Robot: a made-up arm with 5 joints.
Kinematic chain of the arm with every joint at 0, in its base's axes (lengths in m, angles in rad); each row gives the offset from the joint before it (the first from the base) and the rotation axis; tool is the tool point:
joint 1: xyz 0 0 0.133 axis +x
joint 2: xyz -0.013 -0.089 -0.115 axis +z
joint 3: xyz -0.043 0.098 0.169 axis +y
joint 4: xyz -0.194 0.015 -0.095 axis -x
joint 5: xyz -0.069 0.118 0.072 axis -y
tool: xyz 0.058 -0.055 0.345
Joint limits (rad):
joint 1: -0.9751..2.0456
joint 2: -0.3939..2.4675
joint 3: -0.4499..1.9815
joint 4: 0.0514..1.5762
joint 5: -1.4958..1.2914
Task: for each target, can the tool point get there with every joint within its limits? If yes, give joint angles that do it. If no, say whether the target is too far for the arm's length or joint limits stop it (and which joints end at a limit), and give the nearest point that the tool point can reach.
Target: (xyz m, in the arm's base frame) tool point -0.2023 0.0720 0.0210
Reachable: yes | joints -0.3134 0.2757 1.1019 1.4203 -1.2805
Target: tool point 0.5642 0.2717 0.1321
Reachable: no: joint limits stop it (at a limit: joint 1, joint 2, joint 3) | nearest point 0.4139 0.2743 0.1747 | short by 0.156 m
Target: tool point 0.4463 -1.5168 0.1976
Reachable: no: too far | nearest point 0.2111 -0.7894 0.1666 | short by 0.765 m
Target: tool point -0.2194 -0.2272 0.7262
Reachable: yes | joints 0.8771 0.0953 1.3170 1.0556 0.9717
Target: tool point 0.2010 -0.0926 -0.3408
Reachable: no: joint limits stop it (at a limit: joint 2, joint 3, joint 4) | nearest point 0.1696 -0.1045 -0.4017 | short by 0.070 m
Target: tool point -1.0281 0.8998 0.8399
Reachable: no: too far | nearest point -0.5142 0.4128 0.5151 | short by 0.779 m
